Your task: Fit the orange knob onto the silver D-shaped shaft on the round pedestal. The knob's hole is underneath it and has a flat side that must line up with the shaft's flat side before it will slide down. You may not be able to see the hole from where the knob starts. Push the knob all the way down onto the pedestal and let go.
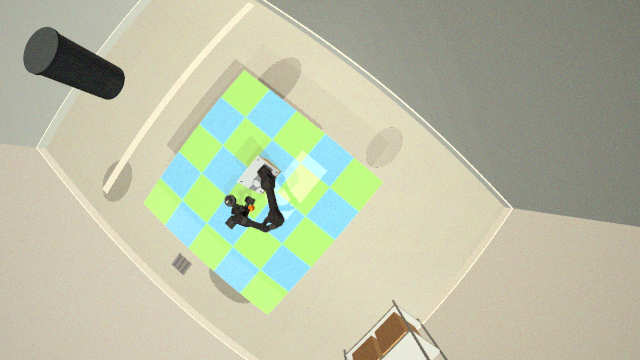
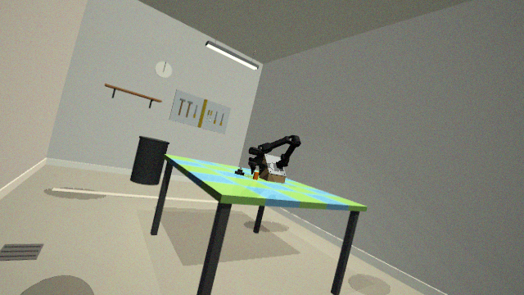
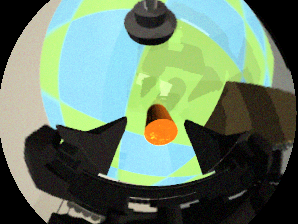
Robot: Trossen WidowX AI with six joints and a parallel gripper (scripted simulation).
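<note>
My gripper tip is 1 cm below the orange knob. From my gripper tip the other things lie so: dark pedestal (7 cm ahead, 14 cm to the right).
</note>
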